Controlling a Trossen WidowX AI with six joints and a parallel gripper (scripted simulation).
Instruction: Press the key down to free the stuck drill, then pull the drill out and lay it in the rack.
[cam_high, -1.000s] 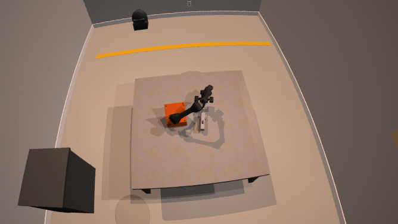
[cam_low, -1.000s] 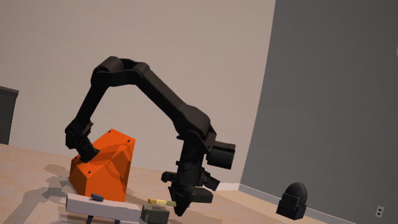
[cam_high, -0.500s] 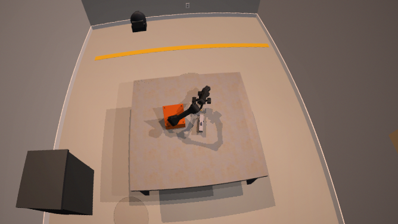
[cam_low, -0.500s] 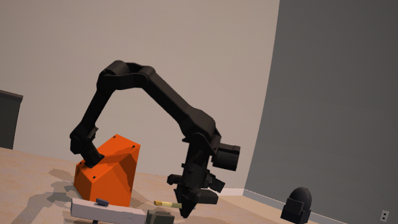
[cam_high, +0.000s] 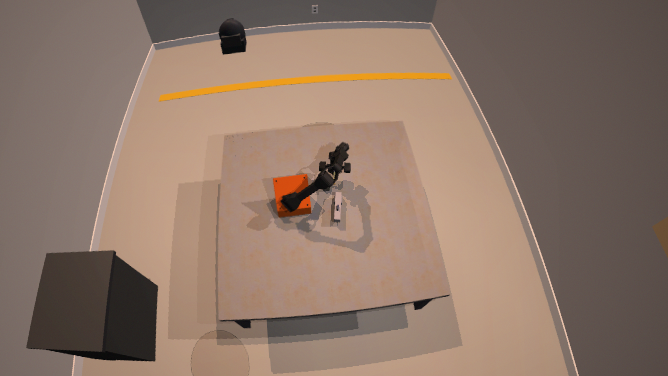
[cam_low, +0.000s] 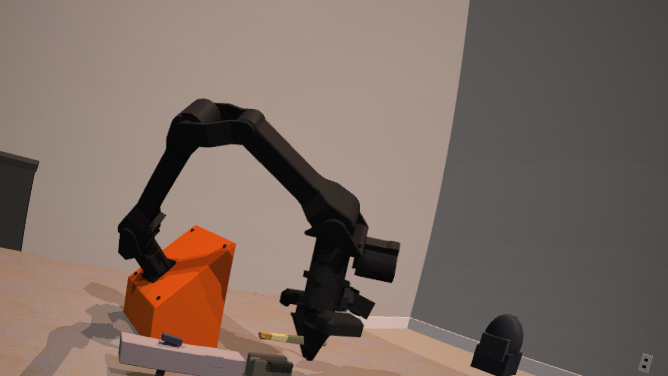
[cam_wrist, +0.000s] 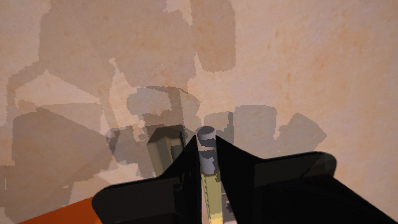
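Right now my gripper tip is 10 mm past the drill, 40 mm to the left of it and 30 mm below it. From my gripper tip the other things lie so: olive-grey rack 60 mm behind, 30 mm to the right, 40 mm below; then key 40 mm behind, 240 mm to the right, 10 mm below.
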